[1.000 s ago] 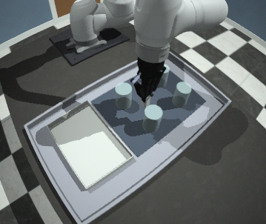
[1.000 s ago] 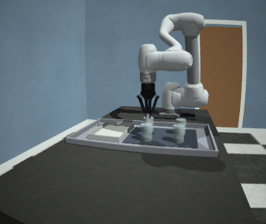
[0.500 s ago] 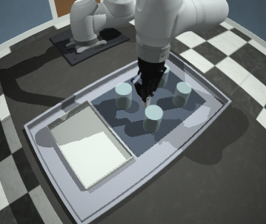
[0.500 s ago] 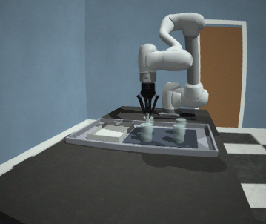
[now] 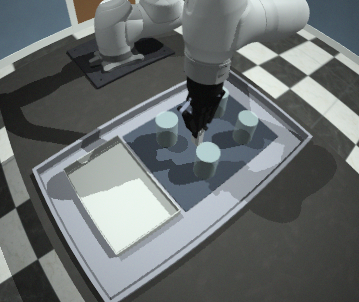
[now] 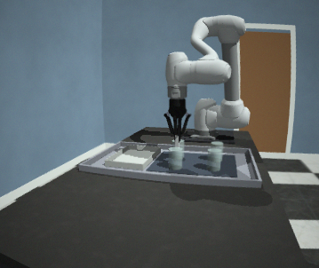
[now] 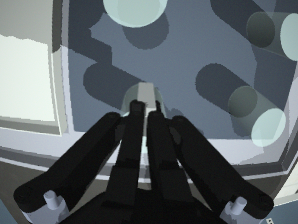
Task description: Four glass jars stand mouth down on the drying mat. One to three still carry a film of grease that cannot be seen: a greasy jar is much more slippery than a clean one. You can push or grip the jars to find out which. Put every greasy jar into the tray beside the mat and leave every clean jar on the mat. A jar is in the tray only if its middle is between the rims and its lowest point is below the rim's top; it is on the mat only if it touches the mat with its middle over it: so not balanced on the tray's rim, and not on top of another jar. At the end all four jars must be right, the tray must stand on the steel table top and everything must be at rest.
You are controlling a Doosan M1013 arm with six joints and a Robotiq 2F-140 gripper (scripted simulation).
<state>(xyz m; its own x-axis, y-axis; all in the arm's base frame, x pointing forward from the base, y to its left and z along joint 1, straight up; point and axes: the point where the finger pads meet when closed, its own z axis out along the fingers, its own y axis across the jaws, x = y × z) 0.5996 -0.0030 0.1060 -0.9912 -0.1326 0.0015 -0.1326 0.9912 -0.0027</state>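
The steel table top is 30 mm behind my hand, 30 mm to the right of it and 120 mm below it. From my hand the other things lie so: tray (10 mm behind, 240 mm to the right, 110 mm below); drying mat (50 mm behind, 80 mm to the left, 110 mm below).
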